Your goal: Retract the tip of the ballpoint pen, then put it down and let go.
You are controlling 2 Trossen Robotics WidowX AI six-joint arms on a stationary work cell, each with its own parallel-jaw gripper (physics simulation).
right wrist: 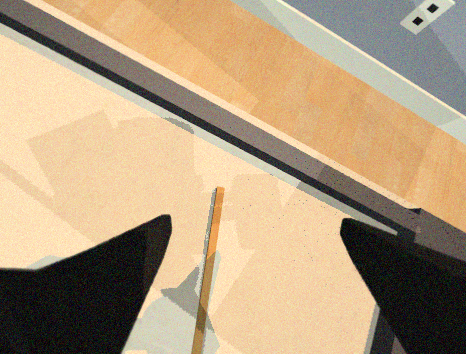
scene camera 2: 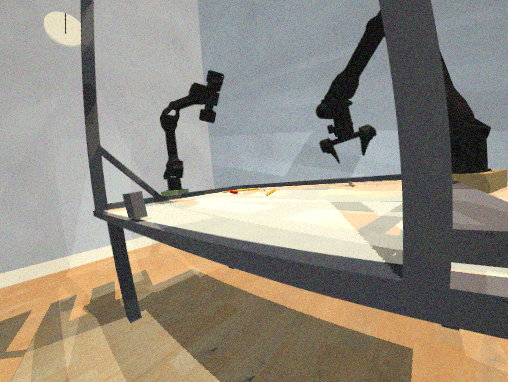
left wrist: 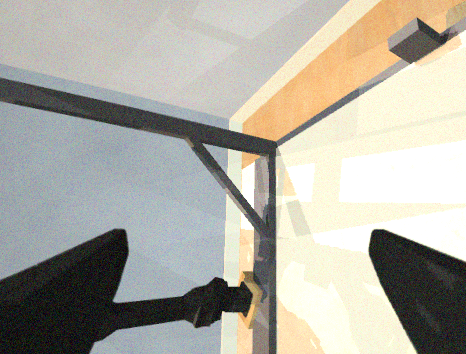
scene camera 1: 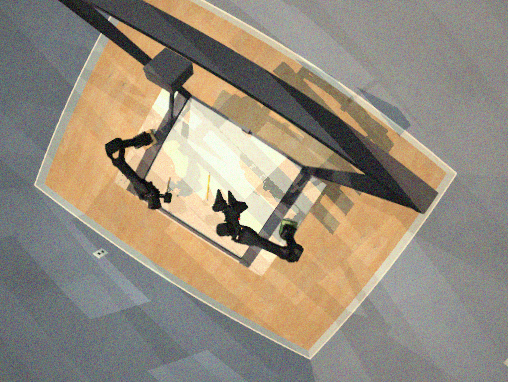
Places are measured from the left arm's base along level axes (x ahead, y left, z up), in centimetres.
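Where they show: left gripper, fingertip midpoint: [scene camera 2: 211, 95] [left wrist: 249, 241] [scene camera 1: 223, 189]; right gripper, fingertip midpoint: [right wrist: 255, 224] [scene camera 2: 351, 159]; left arm's base, link origin: [scene camera 1: 288, 229]; right arm's base, link origin: [scene camera 2: 464, 172] [left wrist: 244, 298] [scene camera 1: 147, 139].
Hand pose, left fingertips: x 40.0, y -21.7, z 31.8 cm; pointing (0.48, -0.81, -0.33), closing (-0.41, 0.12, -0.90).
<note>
Things, the pixels of their top centre, and the offset from my left fingertips. "spot": a spot on its surface instead.
- thin orange-brown stick, top centre: [right wrist: 206, 288] [scene camera 2: 351, 183] [scene camera 1: 167, 190] dx +42.9, dy +14.2, dz -34.9 cm
- red piece, surface spot: [scene camera 2: 233, 191] spot: dx -4.5, dy +18.8, dz -34.8 cm
- grey box, top centre: [left wrist: 401, 35] [scene camera 2: 132, 191] dx -1.2, dy -33.2, dz -29.9 cm
A thin orange-brown stick [scene camera 1: 169, 185] [scene camera 2: 351, 184] [right wrist: 215, 230] lies on the table; I cannot tell whether it is the ballpoint pen. A yellow stick [scene camera 1: 208, 186] [scene camera 2: 270, 192] lies nearer the table's middle. Another yellow stick [scene camera 2: 248, 189] with a red piece [scene camera 1: 239, 218] [scene camera 2: 233, 191] at its end lies under the left arm. No pen tip can be made out. My right gripper [scene camera 1: 161, 199] [scene camera 2: 351, 158] [right wrist: 255, 224] is open and empty, pointing down above the orange-brown stick. My left gripper [scene camera 1: 224, 191] [scene camera 2: 212, 97] [left wrist: 249, 241] is open and empty, high above the table.
A dark frame edge [scene camera 1: 200, 232] [right wrist: 240, 142] borders the table. A large dark beam [scene camera 1: 240, 62] crosses above it in scene camera 1, and a dark post [scene camera 2: 420, 150] stands in scene camera 2. A grey box [scene camera 2: 135, 205] is at the table's left corner there.
</note>
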